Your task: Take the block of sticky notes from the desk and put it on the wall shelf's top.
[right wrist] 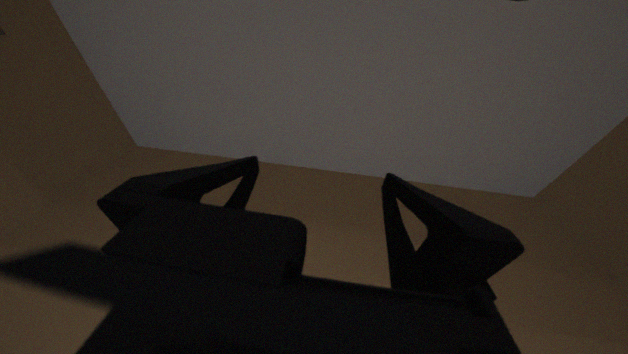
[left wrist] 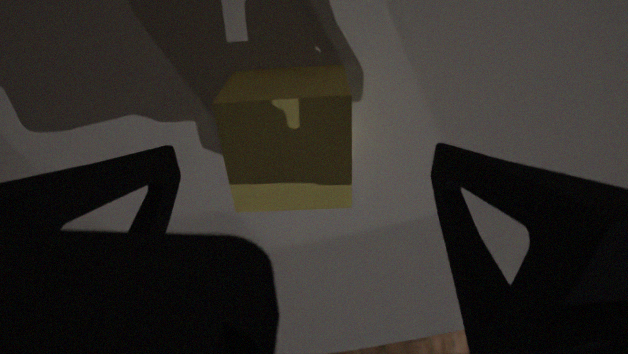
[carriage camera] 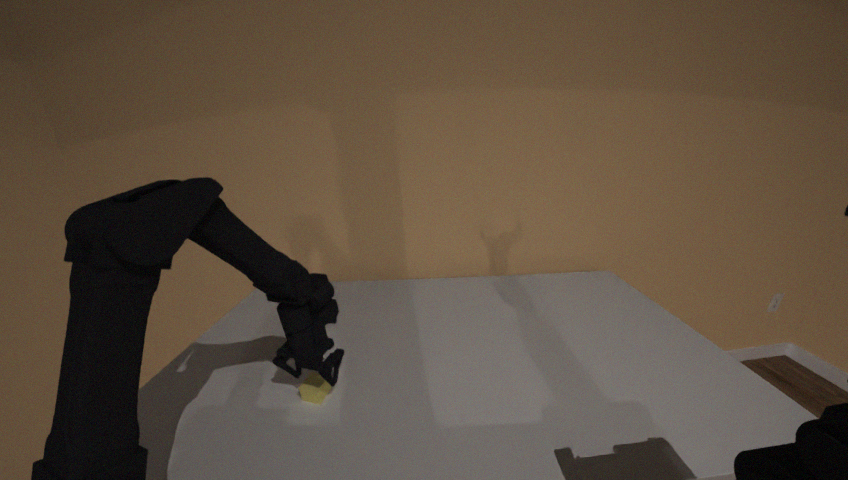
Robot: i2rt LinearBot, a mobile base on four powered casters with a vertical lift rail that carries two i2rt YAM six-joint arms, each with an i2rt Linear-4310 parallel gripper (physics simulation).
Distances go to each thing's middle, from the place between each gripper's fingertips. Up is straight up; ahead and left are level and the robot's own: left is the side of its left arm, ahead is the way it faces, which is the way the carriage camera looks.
Now: the yellow block of sticky notes [carriage camera: 314, 389] 10 mm to the left of my left hand and 20 mm below it.
My right gripper is now 62 cm to the right of the yellow block of sticky notes, 53 cm above it and 31 cm short of it.
